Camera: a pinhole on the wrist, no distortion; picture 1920 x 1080 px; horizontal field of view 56.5 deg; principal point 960.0 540.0 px. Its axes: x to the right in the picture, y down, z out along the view. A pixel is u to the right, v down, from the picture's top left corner.
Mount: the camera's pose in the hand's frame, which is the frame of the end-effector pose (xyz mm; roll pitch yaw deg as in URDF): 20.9 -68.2 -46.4 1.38 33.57 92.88
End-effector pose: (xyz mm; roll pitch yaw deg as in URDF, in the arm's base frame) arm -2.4 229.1 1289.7 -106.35 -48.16 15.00
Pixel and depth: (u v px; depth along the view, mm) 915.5 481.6 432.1
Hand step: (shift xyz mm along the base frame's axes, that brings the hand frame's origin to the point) 131.2 304.9 -138.7
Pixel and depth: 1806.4 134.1 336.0
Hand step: 244.0 134.6 -122.5
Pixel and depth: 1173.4 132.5 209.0
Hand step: 91.2 116.2 -16.3
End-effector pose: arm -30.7 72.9 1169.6 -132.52 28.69 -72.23
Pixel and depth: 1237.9 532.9 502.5
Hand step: -3.6 196.7 -381.3
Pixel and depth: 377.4 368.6 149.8
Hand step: 92.3 22.1 -63.5
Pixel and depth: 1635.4 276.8 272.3
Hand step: -38.6 41.2 -209.1
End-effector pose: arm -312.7 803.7 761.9 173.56 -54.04 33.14
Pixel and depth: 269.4 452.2 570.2
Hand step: 461.9 150.9 -271.3
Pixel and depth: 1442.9 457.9 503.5
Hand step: 388.0 -171.6 -122.6
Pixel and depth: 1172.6 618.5 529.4
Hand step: 390.4 -121.3 -197.6
